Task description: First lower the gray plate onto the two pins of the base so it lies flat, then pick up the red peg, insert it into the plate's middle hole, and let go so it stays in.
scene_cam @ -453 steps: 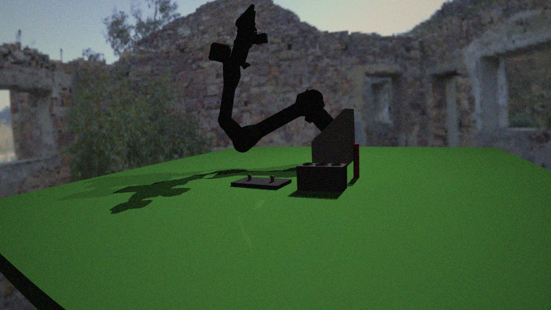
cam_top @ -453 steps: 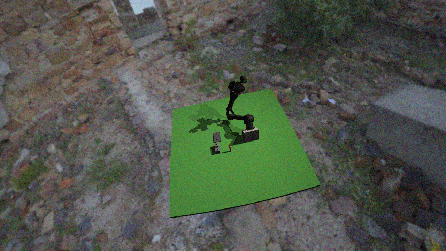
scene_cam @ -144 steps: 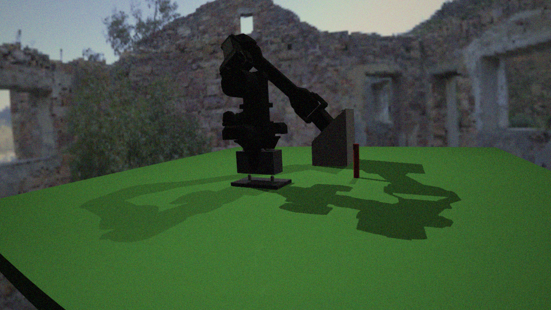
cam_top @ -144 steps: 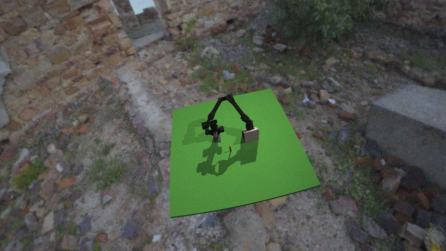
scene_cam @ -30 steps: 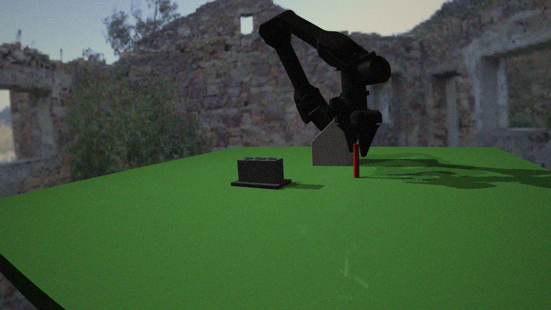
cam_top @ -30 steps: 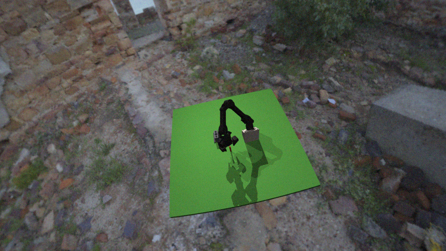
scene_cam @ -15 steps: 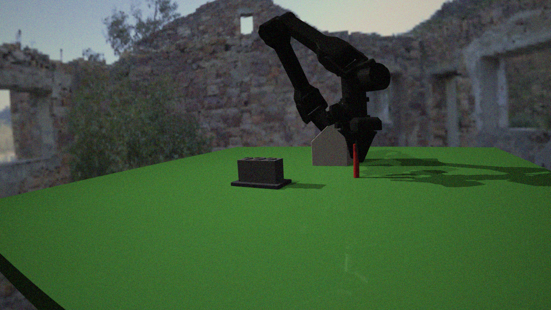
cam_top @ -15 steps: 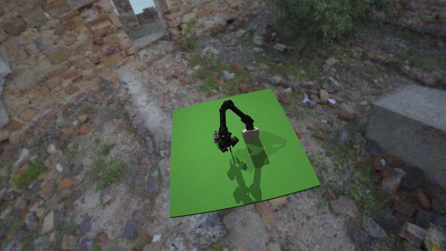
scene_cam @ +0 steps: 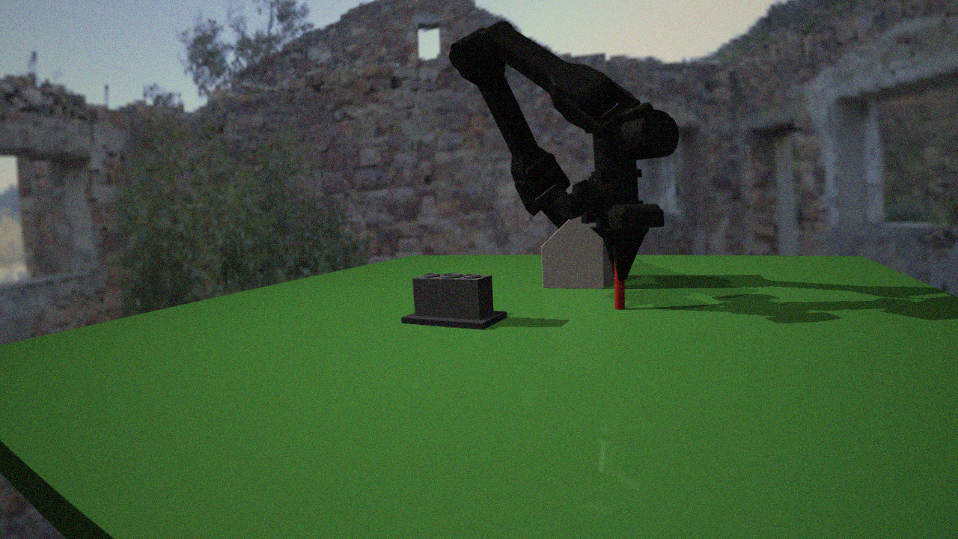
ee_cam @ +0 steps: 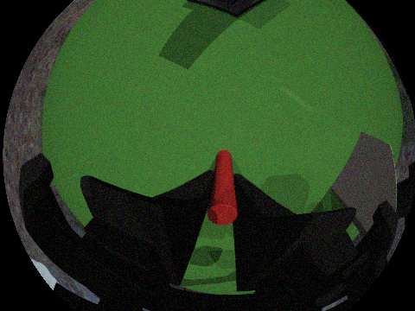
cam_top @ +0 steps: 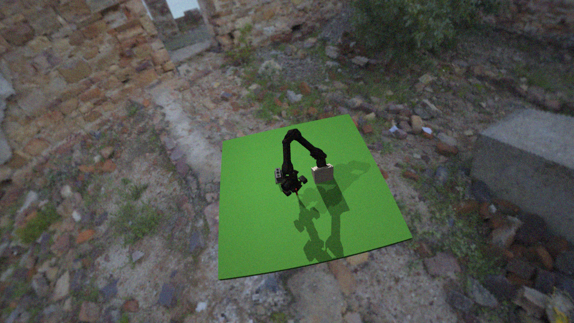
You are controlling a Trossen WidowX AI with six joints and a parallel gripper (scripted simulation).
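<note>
My gripper tip is now 210 mm to the left of the gray plate and 90 mm short of it. Round my gripper tip: dark base: 210 mm to the right, 80 mm ahead, 30 mm below; red peg: right at my gripper tip.
</note>
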